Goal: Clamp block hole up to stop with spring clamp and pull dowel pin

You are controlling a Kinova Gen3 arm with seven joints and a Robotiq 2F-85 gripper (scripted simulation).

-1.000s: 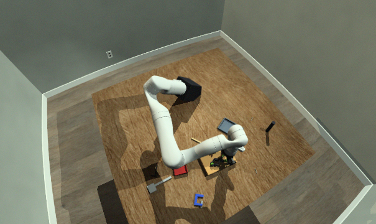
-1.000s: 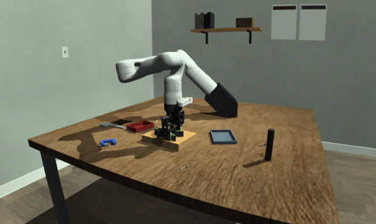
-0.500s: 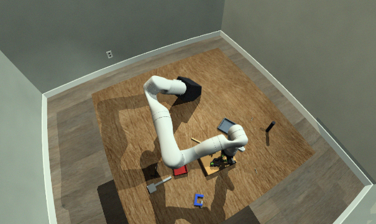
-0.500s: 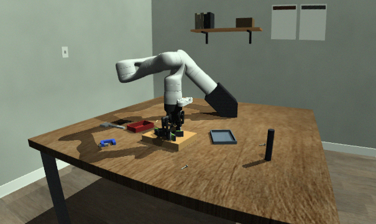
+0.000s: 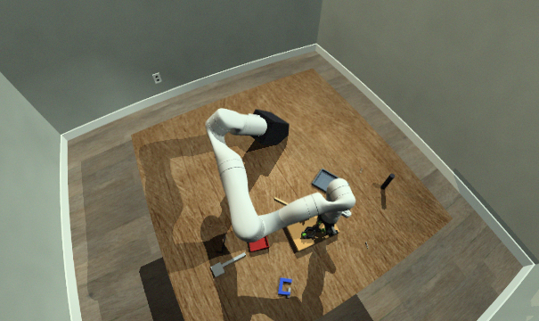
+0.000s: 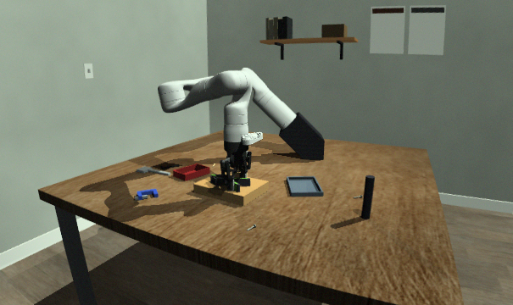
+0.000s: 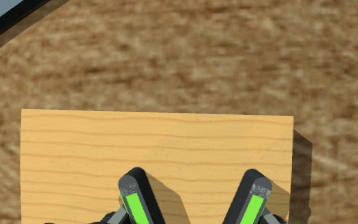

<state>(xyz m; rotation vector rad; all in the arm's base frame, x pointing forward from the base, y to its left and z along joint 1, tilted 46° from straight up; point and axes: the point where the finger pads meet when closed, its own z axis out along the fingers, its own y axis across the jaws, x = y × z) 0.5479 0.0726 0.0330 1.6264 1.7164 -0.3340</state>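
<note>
The tan bench board is 4 cm to the right of my hand, 3 cm behind it and 2 cm below it. Also, from my hand: thin pale stick: 20 cm behind, 9 cm to the right, 4 cm below; small wooden block: 9 cm behind, 4 cm to the right; dowel pin: 9 cm behind, 4 cm to the right, 1 cm above.
</note>
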